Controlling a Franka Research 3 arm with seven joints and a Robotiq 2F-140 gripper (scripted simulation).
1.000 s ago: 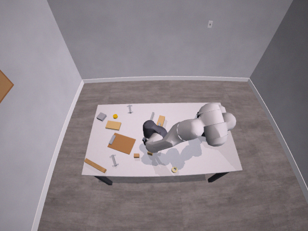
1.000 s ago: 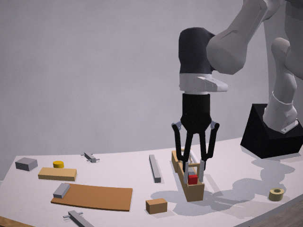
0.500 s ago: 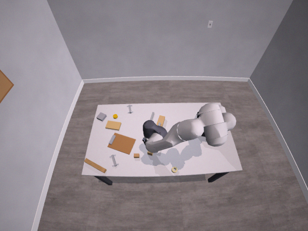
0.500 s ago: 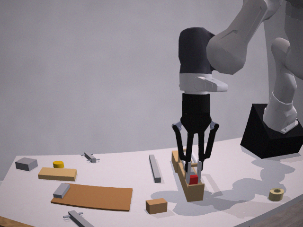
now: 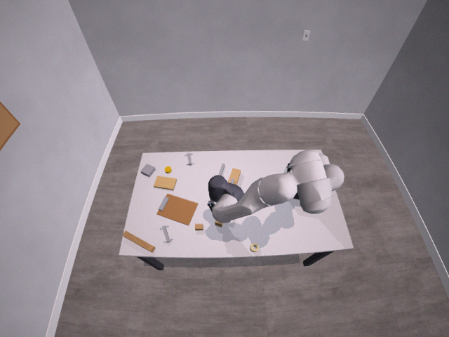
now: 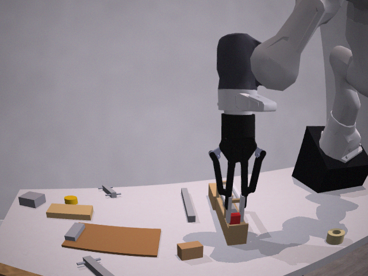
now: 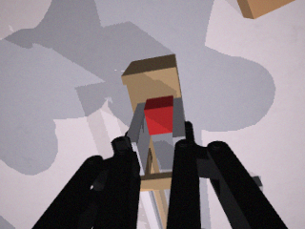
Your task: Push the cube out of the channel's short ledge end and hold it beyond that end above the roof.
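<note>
My gripper is now 40 mm past the tan wooden channel, 130 mm to the left of it and 30 mm above it. Also, from my hand: tan wooden block 130 mm ahead, 60 mm to the left, 70 mm below; long grey bar 30 mm ahead, 300 mm to the right, 70 mm below; red cube 30 mm below.
</note>
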